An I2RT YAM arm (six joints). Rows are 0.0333 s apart.
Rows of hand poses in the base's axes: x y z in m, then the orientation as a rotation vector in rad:
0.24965, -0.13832, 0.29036, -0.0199, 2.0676, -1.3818
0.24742, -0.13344, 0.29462, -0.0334, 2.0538, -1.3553
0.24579, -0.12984, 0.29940, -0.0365, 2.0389, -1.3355
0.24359, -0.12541, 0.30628, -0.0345, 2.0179, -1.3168
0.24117, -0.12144, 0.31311, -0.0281, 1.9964, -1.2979
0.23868, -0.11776, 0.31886, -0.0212, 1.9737, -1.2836
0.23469, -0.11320, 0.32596, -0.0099, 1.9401, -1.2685
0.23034, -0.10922, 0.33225, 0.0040, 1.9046, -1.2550
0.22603, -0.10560, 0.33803, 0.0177, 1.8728, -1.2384
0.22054, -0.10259, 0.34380, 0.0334, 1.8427, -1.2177
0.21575, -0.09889, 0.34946, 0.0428, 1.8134, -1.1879
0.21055, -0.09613, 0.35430, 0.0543, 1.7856, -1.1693
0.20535, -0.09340, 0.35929, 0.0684, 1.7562, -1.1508
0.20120, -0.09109, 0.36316, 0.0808, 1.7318, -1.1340
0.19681, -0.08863, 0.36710, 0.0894, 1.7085, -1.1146
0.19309, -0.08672, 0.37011, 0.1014, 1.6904, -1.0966
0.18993, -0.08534, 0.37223, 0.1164, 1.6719, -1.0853
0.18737, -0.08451, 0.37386, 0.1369, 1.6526, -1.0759
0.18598, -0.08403, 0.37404, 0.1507, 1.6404, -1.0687
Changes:
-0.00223, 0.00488, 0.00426, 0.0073, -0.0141, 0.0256
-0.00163, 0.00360, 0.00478, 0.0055, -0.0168, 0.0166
-0.00220, 0.00443, 0.00688, 0.0038, -0.0233, 0.0152
-0.00242, 0.00397, 0.00683, 0.0050, -0.0255, 0.0128
-0.00249, 0.00368, 0.00575, 0.0020, -0.0252, 0.0105
-0.00399, 0.00456, 0.00710, -0.0005, -0.0359, 0.0117
-0.00435, 0.00398, 0.00629, -0.0014, -0.0380, 0.0097
-0.00431, 0.00362, 0.00578, 0.0019, -0.0360, 0.0102
-0.00549, 0.00301, 0.00577, 0.0058, -0.0367, 0.0106
-0.00479, 0.00370, 0.00566, 0.0094, -0.0363, 0.0191
-0.00520, 0.00276, 0.00484, 0.0042, -0.0326, 0.0110
-0.00520, 0.00273, 0.00499, 0.0046, -0.0349, 0.0096
-0.00415, 0.00231, 0.00387, 0.0051, -0.0297, 0.0083
-0.00439, 0.00246, 0.00394, 0.0055, -0.0281, 0.0118
-0.00372, 0.00191, 0.00301, 0.0084, -0.0246, 0.0076
-0.00316, 0.00138, 0.00212, 0.0057, -0.0241, 0.0017
-0.00256, 0.00083, 0.00163, 0.0069, -0.0262, -0.0028
-0.00139, 0.00048, 0.00018, 0.0055, -0.0172, -0.0016

